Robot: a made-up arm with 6 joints.
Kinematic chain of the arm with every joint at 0, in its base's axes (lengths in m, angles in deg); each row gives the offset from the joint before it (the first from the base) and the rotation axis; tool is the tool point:
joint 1: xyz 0 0 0.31 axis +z
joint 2: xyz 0 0 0 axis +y
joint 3: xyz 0 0 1.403 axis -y
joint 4: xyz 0 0 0 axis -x
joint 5: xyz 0.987 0 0 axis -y
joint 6: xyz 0 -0.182 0 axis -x
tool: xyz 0 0 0
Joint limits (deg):
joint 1: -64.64..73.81
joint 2: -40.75..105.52
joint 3: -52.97..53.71
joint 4: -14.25..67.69
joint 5: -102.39..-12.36
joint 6: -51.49..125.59
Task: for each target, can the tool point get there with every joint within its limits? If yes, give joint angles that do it. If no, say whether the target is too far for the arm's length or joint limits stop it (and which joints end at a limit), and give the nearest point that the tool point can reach.
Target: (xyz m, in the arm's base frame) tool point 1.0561 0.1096 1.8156
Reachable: yes | joints 13.51 2.62 1.92 39.63 -51.79 12.25
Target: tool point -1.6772 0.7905 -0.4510
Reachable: no: joint limits stop it (at a limit: joint 1, joint 2, joint 3, joint 4) | nearest point 0.2045 0.4564 -0.5840 | short by 1.916 m
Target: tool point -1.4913 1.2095 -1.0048
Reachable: no: joint limits stop it (at a limit: joint 1, joint 2, joint 4) | nearest point 0.2919 0.7576 -0.9067 | short by 1.842 m
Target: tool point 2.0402 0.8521 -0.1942
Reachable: yes | joints 26.18 86.80 43.92 41.91 -34.29 -34.38
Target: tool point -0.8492 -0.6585 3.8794
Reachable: no: too far | nearest point -0.5337 -0.4138 2.5531 | short by 1.385 m
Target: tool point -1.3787 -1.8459 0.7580
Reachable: no: joint limits stop it (at a limit: joint 1) | nearest point 0.2970 -1.0516 0.7580 | short by 1.854 m
